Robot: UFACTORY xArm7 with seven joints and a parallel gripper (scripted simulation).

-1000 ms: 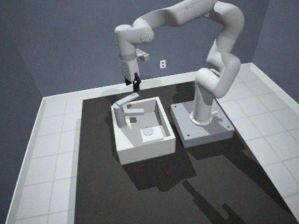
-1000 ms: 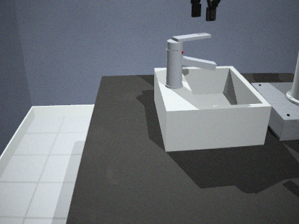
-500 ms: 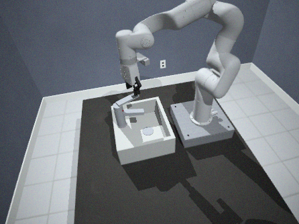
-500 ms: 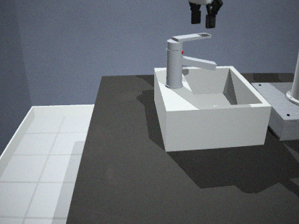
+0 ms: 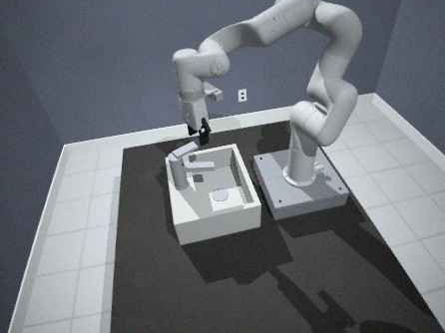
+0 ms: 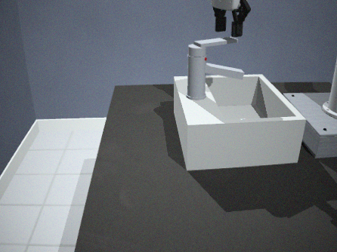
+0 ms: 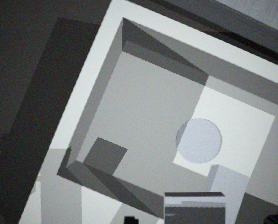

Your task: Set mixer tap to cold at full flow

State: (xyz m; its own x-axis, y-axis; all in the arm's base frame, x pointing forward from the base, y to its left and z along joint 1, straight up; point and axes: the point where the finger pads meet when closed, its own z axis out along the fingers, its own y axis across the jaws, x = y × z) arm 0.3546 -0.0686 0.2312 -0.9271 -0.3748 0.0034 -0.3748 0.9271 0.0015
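Now: the flat lever 40 mm ahead of my hand, 10 mm to the left of it and 30 mm below it. Also, from my hand: white sink basin 30 mm behind, 40 mm to the left, 270 mm below; then grey mixer tap 60 mm ahead, 20 mm to the left, 80 mm below.
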